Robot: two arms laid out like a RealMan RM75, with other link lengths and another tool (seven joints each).
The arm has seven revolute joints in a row. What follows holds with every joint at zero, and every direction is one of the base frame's.
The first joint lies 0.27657 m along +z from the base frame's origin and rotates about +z.
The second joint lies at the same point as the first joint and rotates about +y.
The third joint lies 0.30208 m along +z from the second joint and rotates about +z.
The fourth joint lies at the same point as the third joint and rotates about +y.
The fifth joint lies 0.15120 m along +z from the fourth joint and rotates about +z.
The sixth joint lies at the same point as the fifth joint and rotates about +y.
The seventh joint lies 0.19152 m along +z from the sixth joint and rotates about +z.
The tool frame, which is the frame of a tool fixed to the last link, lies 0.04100 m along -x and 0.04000 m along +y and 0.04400 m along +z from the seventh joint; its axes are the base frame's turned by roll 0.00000, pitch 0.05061 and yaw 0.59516 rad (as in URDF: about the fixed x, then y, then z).
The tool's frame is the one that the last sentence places.
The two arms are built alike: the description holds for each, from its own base.
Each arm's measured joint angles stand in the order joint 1, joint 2, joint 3, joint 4, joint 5, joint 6, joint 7.
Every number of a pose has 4 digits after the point. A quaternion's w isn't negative.
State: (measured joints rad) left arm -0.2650 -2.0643 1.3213 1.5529 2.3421 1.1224 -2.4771; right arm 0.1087 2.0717 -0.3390 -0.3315 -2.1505 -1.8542 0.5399
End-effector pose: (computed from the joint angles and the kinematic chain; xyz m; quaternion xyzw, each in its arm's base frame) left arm -0.2799 0.3204 -0.0497 -0.9368 -0.0613 0.0325 0.3429; right arm 0.2362 0.1495 -0.0423 -0.8377 0.3930 0.3610 0.1162
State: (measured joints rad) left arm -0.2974 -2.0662 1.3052 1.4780 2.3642 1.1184 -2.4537; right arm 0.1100 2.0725 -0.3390 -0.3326 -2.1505 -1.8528 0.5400
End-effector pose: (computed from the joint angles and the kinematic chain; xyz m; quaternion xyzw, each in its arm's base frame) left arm -0.2905 0.3239 -0.0551 -0.9395 -0.0687 0.0473 0.3323; right arm 0.2362 0.1500 -0.0426 -0.8380 0.3926 0.3606 0.1164
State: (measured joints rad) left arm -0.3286 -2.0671 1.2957 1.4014 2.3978 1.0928 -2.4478; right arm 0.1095 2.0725 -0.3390 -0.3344 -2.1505 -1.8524 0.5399
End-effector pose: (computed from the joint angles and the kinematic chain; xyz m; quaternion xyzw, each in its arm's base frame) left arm -0.3021 0.3299 -0.0593 -0.9386 -0.0799 0.0643 0.3293; right arm 0.2365 0.1500 -0.0427 -0.8383 0.3925 0.3598 0.1171
